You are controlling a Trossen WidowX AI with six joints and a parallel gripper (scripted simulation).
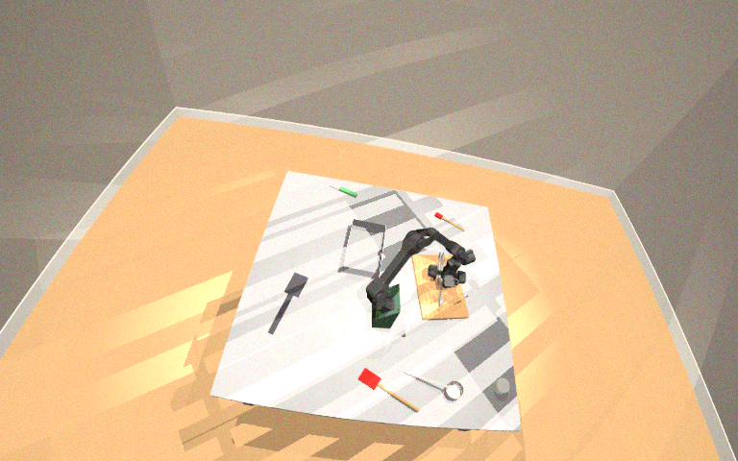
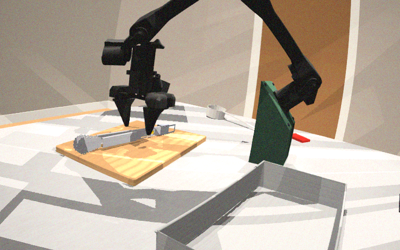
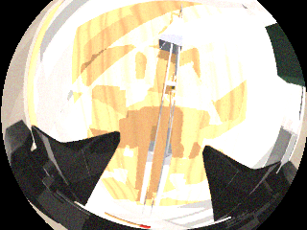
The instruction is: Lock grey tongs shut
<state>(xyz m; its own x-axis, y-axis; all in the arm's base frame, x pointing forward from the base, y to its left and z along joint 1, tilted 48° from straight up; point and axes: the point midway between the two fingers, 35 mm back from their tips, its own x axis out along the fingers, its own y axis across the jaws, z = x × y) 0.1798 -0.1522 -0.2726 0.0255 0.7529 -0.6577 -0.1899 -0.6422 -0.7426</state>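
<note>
Right now the wooden board is 3 cm below my gripper tip. Round my gripper tip: grey roasting tin: 38 cm to the left, 19 cm ahead, 1 cm below; red-tipped tool: 44 cm ahead, 12 cm to the right, 4 cm below; white cup: 51 cm behind, 22 cm to the right, 2 cm below.
</note>
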